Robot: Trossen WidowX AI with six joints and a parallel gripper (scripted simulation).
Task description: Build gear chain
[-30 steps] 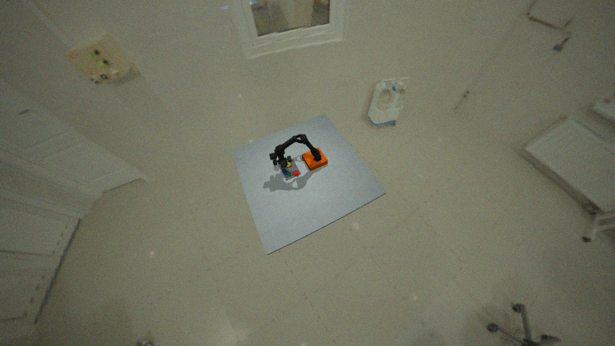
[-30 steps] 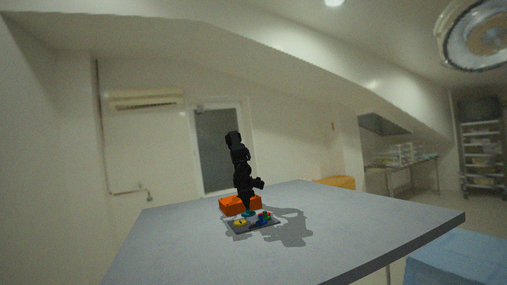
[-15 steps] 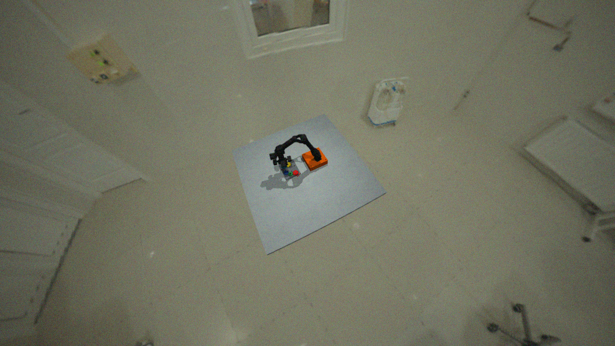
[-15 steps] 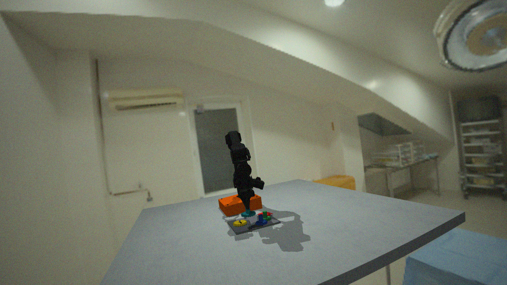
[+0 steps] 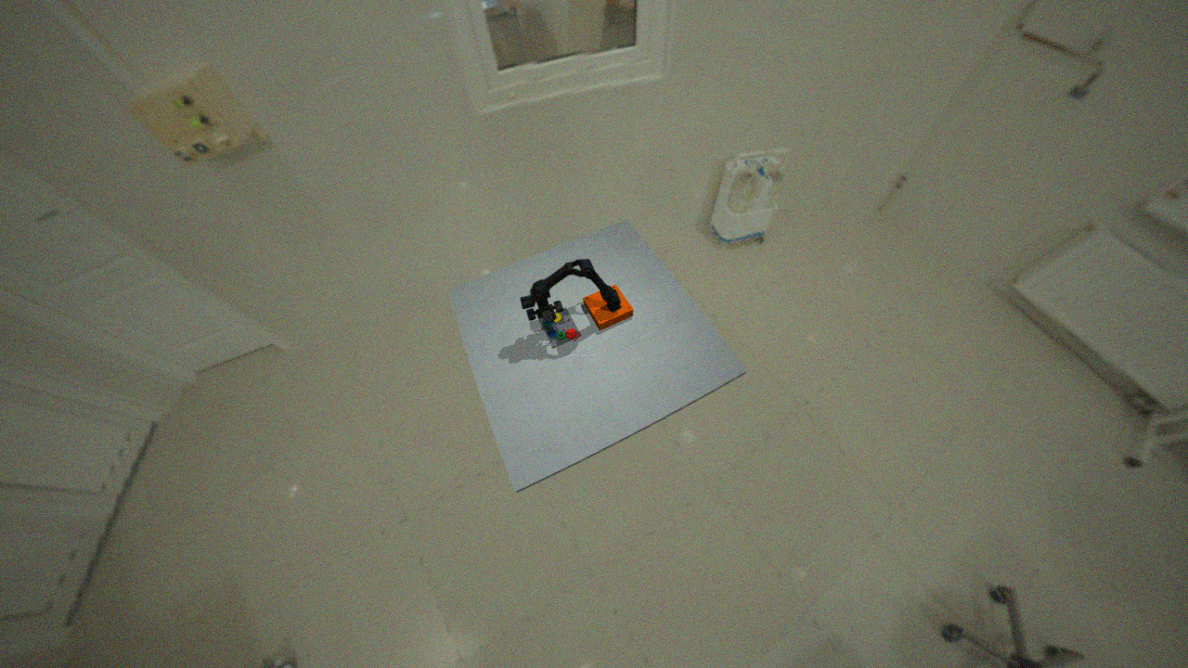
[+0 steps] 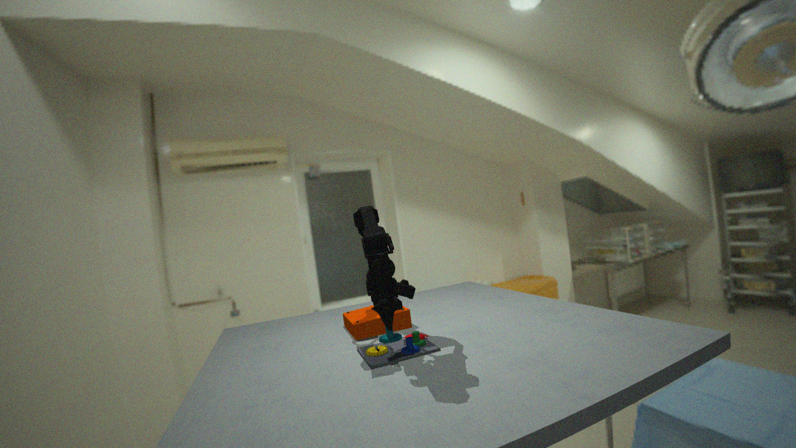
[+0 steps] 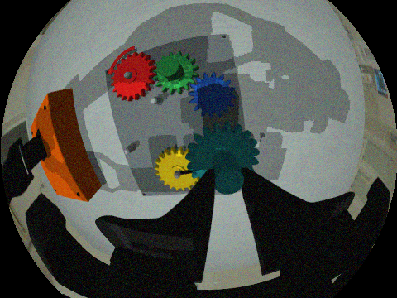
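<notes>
My gripper tip is 60 mm above the blue gear, 50 mm to the right of it and 10 mm short of it. Round my gripper tip: teal gear (10 mm below); then yellow gear (70 mm below, 60 mm behind, 30 mm to the right); then green gear (90 mm to the left, 60 mm below, 20 mm behind).
</notes>
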